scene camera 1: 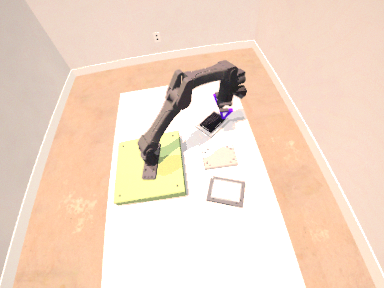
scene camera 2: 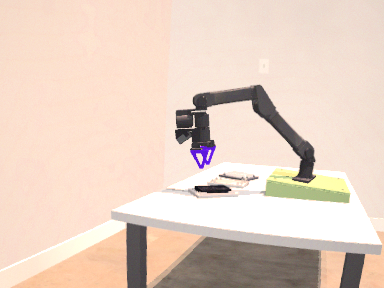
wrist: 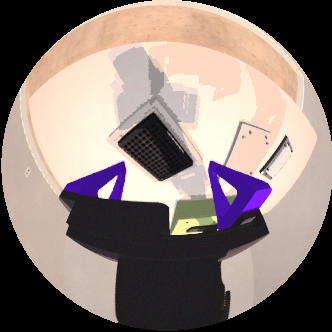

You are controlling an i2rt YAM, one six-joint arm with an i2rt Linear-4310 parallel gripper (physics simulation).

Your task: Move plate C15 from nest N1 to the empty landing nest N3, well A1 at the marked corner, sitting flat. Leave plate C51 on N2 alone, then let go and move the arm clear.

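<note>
A black well plate sits on a pale nest, turned diagonally in the wrist view. My gripper is open and empty, pointing down above the black plate, with a clear gap in height. A pale nest with small corner pegs is empty, in the middle of the row. A white plate sits in a dark nest at the row's other end. Plate labels and the marked corner cannot be read.
The arm stands on a yellow-green base block beside the row of nests. The white table has its long edge just beyond the nests. The arm's shadow falls across the black plate's nest.
</note>
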